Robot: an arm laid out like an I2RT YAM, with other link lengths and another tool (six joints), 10 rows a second.
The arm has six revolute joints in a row. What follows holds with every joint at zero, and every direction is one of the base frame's. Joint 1 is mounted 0.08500 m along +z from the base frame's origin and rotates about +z. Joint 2 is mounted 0.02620 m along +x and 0.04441 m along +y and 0.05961 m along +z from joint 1 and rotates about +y. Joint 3 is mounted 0.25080 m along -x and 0.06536 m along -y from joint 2 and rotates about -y. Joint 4 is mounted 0.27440 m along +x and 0.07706 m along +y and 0.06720 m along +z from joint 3 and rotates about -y. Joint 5 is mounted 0.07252 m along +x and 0.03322 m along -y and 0.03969 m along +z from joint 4 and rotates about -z. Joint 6 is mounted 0.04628 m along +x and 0.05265 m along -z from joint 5 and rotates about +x. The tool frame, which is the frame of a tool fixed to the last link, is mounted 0.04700 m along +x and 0.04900 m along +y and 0.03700 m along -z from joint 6; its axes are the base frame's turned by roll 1.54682, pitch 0.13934 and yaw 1.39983 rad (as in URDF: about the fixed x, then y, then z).
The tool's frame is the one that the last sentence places.
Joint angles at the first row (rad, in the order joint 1, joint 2, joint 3, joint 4, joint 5, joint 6):
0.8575, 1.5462, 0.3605, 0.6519, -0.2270, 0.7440
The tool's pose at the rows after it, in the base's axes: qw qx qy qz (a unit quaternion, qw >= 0); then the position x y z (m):
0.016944 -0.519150 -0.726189 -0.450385 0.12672 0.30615 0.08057
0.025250 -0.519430 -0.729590 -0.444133 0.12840 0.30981 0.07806
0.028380 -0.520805 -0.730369 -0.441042 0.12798 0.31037 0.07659
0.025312 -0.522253 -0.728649 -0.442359 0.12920 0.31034 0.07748
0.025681 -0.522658 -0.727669 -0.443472 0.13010 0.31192 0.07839
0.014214 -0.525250 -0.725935 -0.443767 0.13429 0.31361 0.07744
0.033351 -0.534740 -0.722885 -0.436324 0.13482 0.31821 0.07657
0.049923 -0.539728 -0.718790 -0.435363 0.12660 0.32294 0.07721
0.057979 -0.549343 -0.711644 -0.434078 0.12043 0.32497 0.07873
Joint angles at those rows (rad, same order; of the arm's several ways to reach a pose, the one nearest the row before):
0.8560, 1.5860, 0.3834, 0.6581, -0.2469, 0.7379
0.8560, 1.6183, 0.4064, 0.6535, -0.2623, 0.7424
0.8575, 1.6276, 0.4096, 0.6535, -0.2654, 0.7471
0.8560, 1.6230, 0.4096, 0.6519, -0.2593, 0.7470
0.8575, 1.6260, 0.4157, 0.6520, -0.2577, 0.7501
0.8560, 1.6337, 0.4264, 0.6489, -0.2363, 0.7424
0.8605, 1.6643, 0.4464, 0.6489, -0.2545, 0.7806
0.8912, 1.6736, 0.4418, 0.6703, -0.2501, 0.8267
0.9157, 1.6659, 0.4296, 0.6810, -0.2301, 0.8696

